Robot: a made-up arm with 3 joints.
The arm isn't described. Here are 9 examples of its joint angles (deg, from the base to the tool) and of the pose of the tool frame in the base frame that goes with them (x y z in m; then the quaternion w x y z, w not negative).
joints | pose
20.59 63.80 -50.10 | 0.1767 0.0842 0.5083 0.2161 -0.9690 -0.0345 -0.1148
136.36 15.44 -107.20 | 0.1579 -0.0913 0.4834 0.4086 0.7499 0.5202 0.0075
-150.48 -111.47 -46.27 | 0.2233 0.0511 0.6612 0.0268 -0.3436 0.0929 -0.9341
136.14 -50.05 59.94 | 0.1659 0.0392 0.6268 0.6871 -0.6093 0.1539 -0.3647
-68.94 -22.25 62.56 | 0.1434 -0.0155 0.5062 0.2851 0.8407 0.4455 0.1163
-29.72 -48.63 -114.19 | 0.0862 0.0995 0.5503 0.5688 -0.2914 -0.5296 -0.5577
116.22 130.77 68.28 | 0.1279 0.0366 0.5576 0.2720 0.6380 -0.3997 -0.5994
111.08 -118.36 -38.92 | 0.2365 -0.0872 0.6105 0.2739 -0.3018 0.7570 -0.5108
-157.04 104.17 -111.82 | 0.2879 -0.0366 0.5794 0.6604 0.3074 0.4923 0.4765
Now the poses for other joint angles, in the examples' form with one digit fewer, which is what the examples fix.
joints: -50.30 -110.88 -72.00
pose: 0.191 0.092 0.487 0.051 0.159 0.734 0.659
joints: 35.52 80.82 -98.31
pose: 0.257 0.069 0.538 0.254 -0.828 0.207 -0.455
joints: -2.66 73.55 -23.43
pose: 0.150 0.087 0.544 0.349 -0.931 -0.065 0.080
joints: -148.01 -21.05 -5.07
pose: 0.153 0.056 0.650 0.629 -0.466 -0.046 -0.621
